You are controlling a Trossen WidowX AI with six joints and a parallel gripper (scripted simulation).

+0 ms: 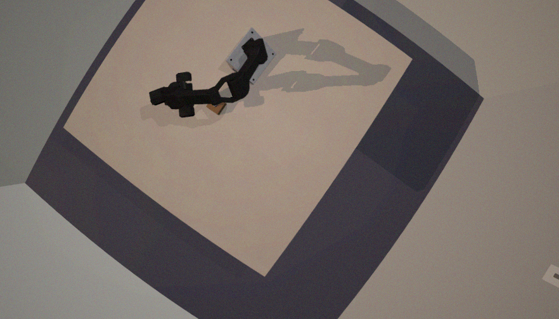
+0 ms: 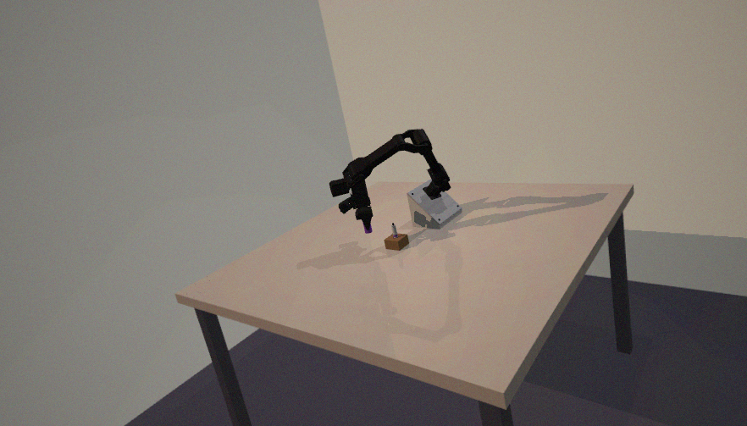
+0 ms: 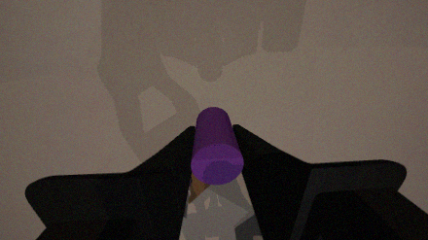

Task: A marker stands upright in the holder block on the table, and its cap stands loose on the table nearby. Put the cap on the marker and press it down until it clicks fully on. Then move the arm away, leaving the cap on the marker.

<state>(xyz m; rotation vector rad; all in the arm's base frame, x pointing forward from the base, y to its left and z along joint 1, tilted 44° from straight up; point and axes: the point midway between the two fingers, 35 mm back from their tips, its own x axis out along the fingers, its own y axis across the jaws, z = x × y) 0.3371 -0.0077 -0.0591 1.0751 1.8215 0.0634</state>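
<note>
My gripper tip is 90 mm to the right of the brown holder block, 60 mm above it and 50 mm past it. Also, from my gripper tip: purple cap: 10 mm above.
</note>
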